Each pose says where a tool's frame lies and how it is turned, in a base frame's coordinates. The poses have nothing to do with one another.
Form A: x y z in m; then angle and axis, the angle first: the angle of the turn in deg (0 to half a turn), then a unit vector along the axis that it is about.
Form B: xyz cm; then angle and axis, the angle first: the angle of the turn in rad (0 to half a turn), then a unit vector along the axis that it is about. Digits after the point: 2 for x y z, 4 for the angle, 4 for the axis.
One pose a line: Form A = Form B
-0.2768, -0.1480, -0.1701, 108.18, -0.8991, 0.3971, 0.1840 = -27.68, -14.80, -17.01, 1.8881, -0.8991, 0.3971, 0.1840
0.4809, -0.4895, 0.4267, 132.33, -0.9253, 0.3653, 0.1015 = 48.09, -48.95, 42.67, 2.3096, -0.9253, 0.3653, 0.1015
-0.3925, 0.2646, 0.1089, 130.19, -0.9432, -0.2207, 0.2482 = -39.25, 26.46, 10.89, 2.2722, -0.9432, -0.2207, 0.2482
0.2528, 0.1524, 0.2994, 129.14, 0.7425, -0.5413, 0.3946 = 25.28, 15.24, 29.94, 2.2539, 0.7425, -0.5413, 0.3946
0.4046, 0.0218, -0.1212, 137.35, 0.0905, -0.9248, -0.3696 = 40.46, 2.18, -12.12, 2.3972, 0.0905, -0.9248, -0.3696
